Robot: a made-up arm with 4 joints. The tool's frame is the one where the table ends. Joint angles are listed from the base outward.
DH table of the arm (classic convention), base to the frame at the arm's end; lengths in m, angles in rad. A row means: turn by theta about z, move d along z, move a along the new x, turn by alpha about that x. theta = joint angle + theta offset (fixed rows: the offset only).
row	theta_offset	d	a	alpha
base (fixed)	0	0.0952	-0.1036	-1.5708
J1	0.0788	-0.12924	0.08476	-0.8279
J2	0	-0.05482	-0.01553	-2.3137
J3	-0.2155	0	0.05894	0
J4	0.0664	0	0.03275	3.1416
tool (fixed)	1.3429	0.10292	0	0
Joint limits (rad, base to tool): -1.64..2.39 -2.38..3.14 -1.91..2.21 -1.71..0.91
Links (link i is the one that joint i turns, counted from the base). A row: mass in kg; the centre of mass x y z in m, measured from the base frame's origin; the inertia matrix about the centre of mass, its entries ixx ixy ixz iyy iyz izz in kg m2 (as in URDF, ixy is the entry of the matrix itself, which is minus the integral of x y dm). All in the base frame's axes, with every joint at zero. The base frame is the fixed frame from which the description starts. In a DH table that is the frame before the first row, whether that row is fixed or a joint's. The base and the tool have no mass.
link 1: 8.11; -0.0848 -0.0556 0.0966; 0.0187 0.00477 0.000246 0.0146 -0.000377 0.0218
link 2: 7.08; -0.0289 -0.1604 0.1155; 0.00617 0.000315 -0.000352 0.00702 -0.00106 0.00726
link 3: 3.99; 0.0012 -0.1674 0.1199; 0.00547 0 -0.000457 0.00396 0 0.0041
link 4: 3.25; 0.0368 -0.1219 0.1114; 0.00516 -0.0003 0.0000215 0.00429 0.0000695 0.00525
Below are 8 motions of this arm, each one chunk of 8 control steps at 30 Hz.
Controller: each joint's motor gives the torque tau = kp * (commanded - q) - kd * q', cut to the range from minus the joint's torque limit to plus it. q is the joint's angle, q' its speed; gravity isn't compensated. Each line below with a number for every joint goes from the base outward.
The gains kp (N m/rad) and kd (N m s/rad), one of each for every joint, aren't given. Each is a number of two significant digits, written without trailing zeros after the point. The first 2 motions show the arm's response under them.
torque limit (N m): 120 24 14 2.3
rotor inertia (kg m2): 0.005 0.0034 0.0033 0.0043
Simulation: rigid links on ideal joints. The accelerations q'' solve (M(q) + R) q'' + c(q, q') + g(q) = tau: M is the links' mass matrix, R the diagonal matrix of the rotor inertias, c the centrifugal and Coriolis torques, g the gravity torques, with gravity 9.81 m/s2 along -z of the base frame. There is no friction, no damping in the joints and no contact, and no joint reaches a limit. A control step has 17 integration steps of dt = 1/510 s. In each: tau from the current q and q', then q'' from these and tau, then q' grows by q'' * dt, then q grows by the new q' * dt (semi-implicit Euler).
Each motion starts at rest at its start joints. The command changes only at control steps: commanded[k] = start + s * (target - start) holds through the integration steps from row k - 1 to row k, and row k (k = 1, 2, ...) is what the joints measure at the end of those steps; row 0 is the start. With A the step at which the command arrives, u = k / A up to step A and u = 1 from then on. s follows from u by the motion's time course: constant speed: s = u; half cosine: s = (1 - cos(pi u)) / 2; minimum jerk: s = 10 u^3 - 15 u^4 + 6 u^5; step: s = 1 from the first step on.
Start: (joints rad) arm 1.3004 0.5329 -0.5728 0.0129
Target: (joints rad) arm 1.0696 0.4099 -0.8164 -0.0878
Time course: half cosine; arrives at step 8
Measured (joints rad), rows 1 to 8:
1: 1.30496 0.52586 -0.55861 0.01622
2: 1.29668 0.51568 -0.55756 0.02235
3: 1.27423 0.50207 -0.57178 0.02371
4: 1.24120 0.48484 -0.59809 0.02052
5: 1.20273 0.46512 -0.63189 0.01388
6: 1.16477 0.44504 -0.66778 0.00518
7: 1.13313 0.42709 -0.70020 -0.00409
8: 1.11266 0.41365 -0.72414 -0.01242
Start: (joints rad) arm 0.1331 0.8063 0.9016 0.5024
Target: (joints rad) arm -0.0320 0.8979 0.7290 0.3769
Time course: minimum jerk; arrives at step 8
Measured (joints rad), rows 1 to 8:
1: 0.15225 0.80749 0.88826 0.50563
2: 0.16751 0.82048 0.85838 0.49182
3: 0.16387 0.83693 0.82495 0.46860
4: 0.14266 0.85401 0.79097 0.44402
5: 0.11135 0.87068 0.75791 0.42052
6: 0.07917 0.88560 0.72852 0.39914
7: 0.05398 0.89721 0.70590 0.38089
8: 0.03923 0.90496 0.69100 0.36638
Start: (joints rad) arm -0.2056 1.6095 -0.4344 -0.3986
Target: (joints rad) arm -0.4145 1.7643 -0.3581 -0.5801
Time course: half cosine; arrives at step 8
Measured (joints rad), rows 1 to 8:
1: -0.19014 1.60788 -0.43401 -0.39726
2: -0.18797 1.61431 -0.43147 -0.40097
3: -0.20406 1.62712 -0.42530 -0.41043
4: -0.23280 1.64561 -0.41592 -0.42501
5: -0.26810 1.66791 -0.40471 -0.44379
6: -0.30380 1.69121 -0.39334 -0.46502
7: -0.33415 1.71229 -0.38348 -0.48623
8: -0.35436 1.72814 -0.37656 -0.50474

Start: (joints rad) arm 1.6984 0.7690 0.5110 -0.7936
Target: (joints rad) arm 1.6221 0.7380 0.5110 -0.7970
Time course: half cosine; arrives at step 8
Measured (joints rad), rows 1 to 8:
1: 1.70051 0.76727 0.52176 -0.78679
2: 1.69782 0.76447 0.52930 -0.77644
3: 1.69047 0.76099 0.53385 -0.76853
4: 1.67966 0.75669 0.53657 -0.76273
5: 1.66699 0.75173 0.53832 -0.75832
6: 1.65438 0.74657 0.53958 -0.75476
7: 1.64377 0.74185 0.54056 -0.75171
8: 1.63682 0.73822 0.54132 -0.74905

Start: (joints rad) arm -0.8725 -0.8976 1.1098 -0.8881
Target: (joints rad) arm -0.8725 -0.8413 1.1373 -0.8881
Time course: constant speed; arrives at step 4
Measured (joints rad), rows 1 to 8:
1: -0.86675 -0.90262 1.12297 -0.89124
2: -0.86347 -0.90304 1.13602 -0.89099
3: -0.86203 -0.89834 1.14703 -0.89018
4: -0.86134 -0.89020 1.15649 -0.88959
5: -0.86093 -0.88441 1.16207 -0.88942
6: -0.86070 -0.88067 1.16553 -0.88953
7: -0.86059 -0.87829 1.16772 -0.88968
8: -0.86054 -0.87678 1.16912 -0.88980

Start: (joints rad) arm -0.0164 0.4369 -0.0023 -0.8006
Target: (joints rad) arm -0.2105 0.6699 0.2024 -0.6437
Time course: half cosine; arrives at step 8
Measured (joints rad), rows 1 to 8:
1: 0.00102 0.44055 -0.01186 -0.79531
2: 0.00981 0.45761 -0.02300 -0.80010
3: -0.00066 0.48253 -0.01859 -0.80298
4: -0.02576 0.51354 0.00096 -0.79701
5: -0.05854 0.54855 0.03003 -0.78293
6: -0.09235 0.58402 0.06230 -0.76388
7: -0.12138 0.61558 0.09196 -0.74335
8: -0.14099 0.63898 0.11423 -0.72460

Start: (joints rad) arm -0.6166 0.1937 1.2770 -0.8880
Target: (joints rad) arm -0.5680 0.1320 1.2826 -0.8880
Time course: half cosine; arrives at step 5
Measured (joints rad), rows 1 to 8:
1: -0.60359 0.18355 1.27739 -0.89252
2: -0.58708 0.17396 1.27314 -0.90179
3: -0.57033 0.16206 1.26965 -0.91152
4: -0.55518 0.14912 1.26742 -0.91972
5: -0.54448 0.13875 1.26571 -0.92645
6: -0.53888 0.13197 1.26468 -0.93170
7: -0.53643 0.12731 1.26465 -0.93528
8: -0.53550 0.12403 1.26516 -0.93747

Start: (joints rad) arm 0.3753 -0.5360 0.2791 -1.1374
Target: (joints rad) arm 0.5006 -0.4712 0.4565 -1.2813
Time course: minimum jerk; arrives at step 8
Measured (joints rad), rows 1 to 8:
1: 0.39626 -0.53460 0.26617 -1.13386
2: 0.42125 -0.52527 0.25034 -1.14512
3: 0.44454 -0.51482 0.25133 -1.16238
4: 0.46907 -0.50360 0.26864 -1.18111
5: 0.49493 -0.49138 0.29526 -1.20119
6: 0.51892 -0.47921 0.32314 -1.22184
7: 0.53699 -0.46882 0.34586 -1.24101
8: 0.54735 -0.46149 0.36102 -1.25667

